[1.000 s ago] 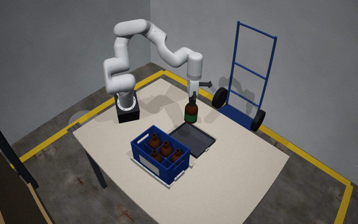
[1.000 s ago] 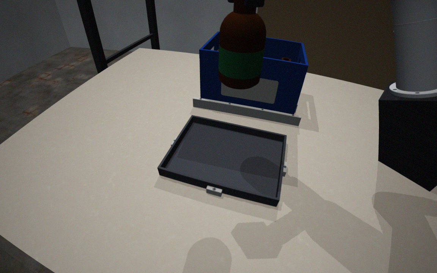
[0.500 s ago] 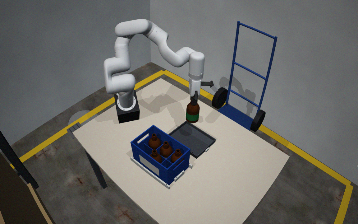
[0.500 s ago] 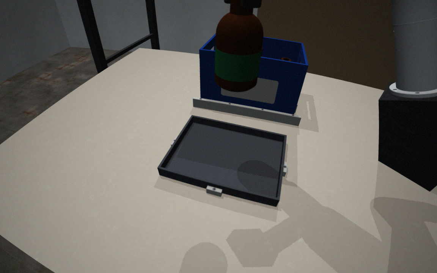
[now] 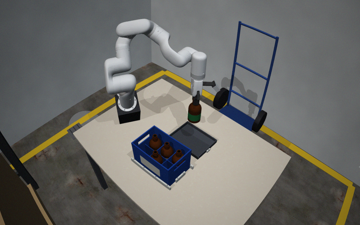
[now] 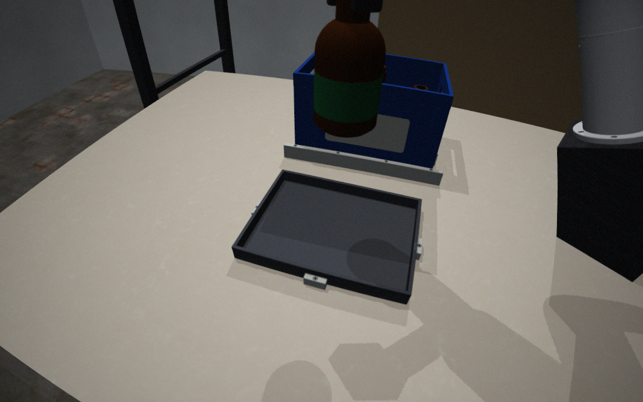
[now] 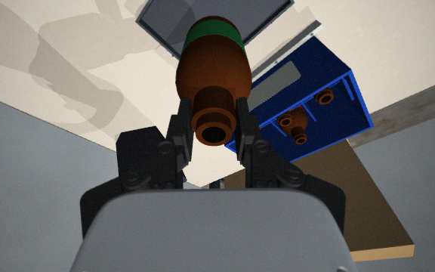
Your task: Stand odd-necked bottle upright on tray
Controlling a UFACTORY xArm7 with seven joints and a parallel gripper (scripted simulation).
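The glass bottle lies 70 mm below my hand. Round my hand: crate: 270 mm to the right, 250 mm below, 30 mm behind; then dark grey tray: 320 mm below.
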